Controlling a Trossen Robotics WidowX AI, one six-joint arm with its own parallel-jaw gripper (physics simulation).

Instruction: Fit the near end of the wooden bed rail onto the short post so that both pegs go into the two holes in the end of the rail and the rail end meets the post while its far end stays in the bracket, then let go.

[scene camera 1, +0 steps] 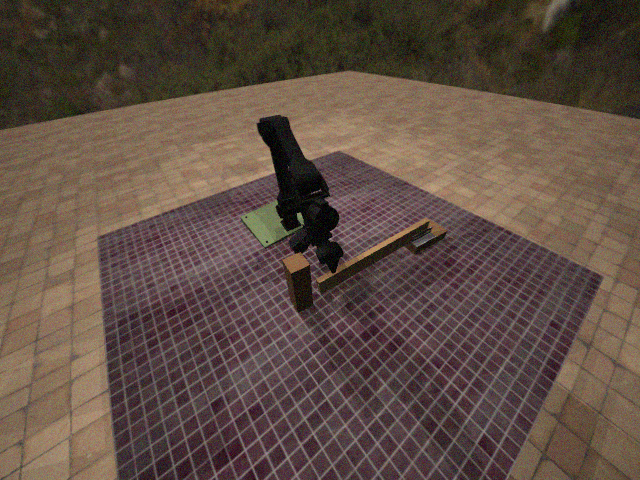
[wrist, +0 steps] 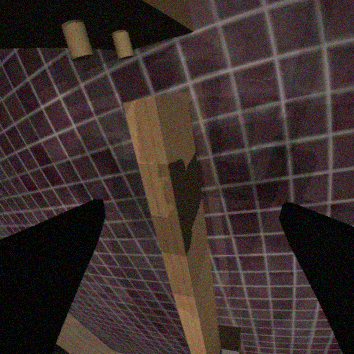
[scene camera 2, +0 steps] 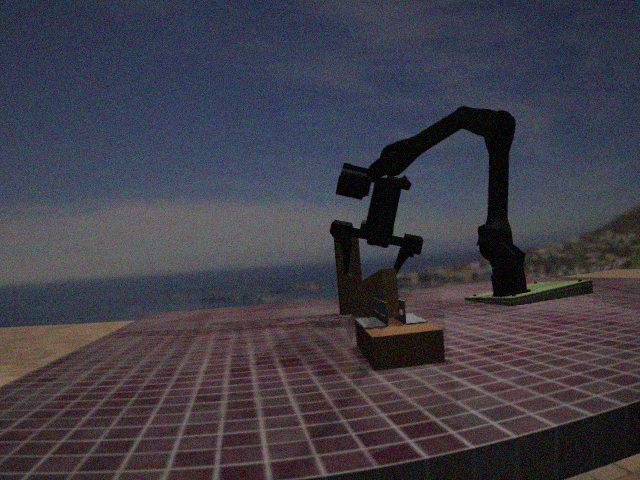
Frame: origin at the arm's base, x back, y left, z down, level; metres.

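Where they show: gripper, between the fingertips: (scene camera 1: 328,264) (wrist: 194,209); arm's base, origin of its link: (scene camera 1: 290,223) (scene camera 2: 511,293).
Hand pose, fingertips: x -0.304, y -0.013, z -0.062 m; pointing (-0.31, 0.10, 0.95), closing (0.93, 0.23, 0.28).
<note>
Things, the pixels of their centre, and the offset from my fingertips. "spot": a spot on its surface instead. Level surfaces: height alone.
- wooden rail, middle of its body: (wrist: 201,314) (scene camera 2: 368,298) (scene camera 1: 377,253) dz +0.026, dx -0.025, dy +0.169 m
- bracket, a spot on its surface: (scene camera 2: 371,322) (scene camera 1: 425,238) spot: dz +0.040, dx -0.050, dy +0.371 m
- short post, a spot on its surface: (wrist: 170,10) spot: dz +0.031, dx -0.002, dy -0.089 m
- left peg, a spot on its surface: (wrist: 77,40) spot: dz -0.011, dx -0.025, dy -0.079 m
- right peg, a spot on its surface: (wrist: 123,44) spot: dz +0.021, dx -0.025, dy -0.079 m
- wooden block, middle of its body: (scene camera 2: 394,338) (wrist: 219,350) (scene camera 1: 422,236) dz +0.060, dx -0.026, dy +0.394 m
- purple tiled mat, height of its surface: dz +0.078 m
The wooden rail (scene camera 1: 372,255) (scene camera 2: 385,289) (wrist: 200,280) slants across the mat, its far end between the upright metal plates of the bracket (scene camera 1: 423,240) (scene camera 2: 371,322). Its near end lies low, apart from the short post (scene camera 1: 299,284) (scene camera 2: 346,258) (wrist: 170,10). In the wrist view, two pegs, the left peg (wrist: 77,40) and the right peg (wrist: 123,44), stick out from the post's dark face, left of and beyond the rail end. The end holes do not show. My gripper (scene camera 1: 315,261) (scene camera 2: 372,269) (wrist: 194,209) is open and empty above the rail's near part, one fingertip toward each side.
The bracket sits on a wooden block (scene camera 1: 438,233) (scene camera 2: 405,343) (wrist: 230,337). The arm stands on a green base plate (scene camera 1: 258,227) (scene camera 2: 563,290), behind the post in scene camera 1. A purple tiled mat (scene camera 1: 248,387) (scene camera 2: 232,413) lies beneath everything.
</note>
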